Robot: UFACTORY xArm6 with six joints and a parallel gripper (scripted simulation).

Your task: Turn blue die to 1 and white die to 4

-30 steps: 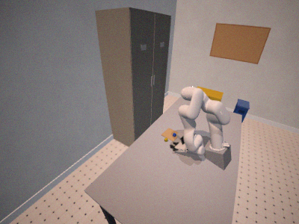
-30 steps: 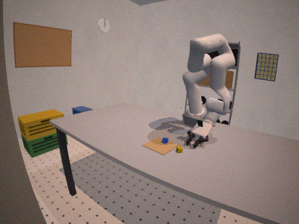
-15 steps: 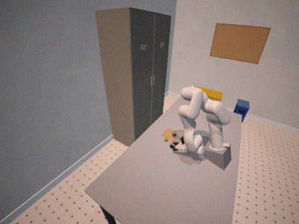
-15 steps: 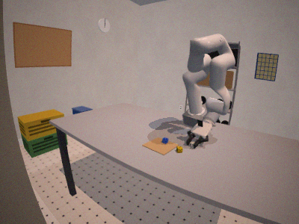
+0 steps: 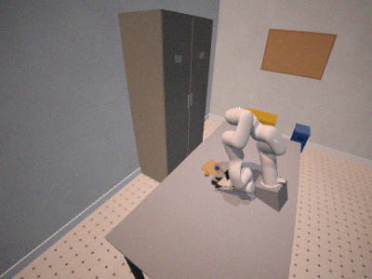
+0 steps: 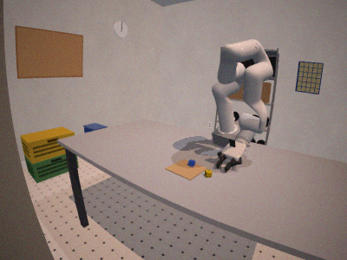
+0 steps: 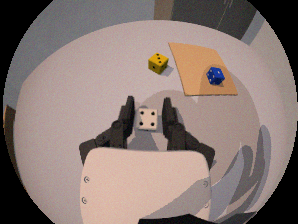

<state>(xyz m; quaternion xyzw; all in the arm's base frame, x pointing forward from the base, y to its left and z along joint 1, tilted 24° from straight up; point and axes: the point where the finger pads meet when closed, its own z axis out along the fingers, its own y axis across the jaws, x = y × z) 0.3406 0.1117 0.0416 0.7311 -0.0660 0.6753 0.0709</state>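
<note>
The white die is 10 mm below my hand. Round my hand: blue die: 140 mm to the right, 60 mm ahead, 10 mm below; then yellow die: 90 mm ahead, 30 mm to the right, 10 mm below; then tan mat: 140 mm to the right, 90 mm ahead, 20 mm below.
</note>
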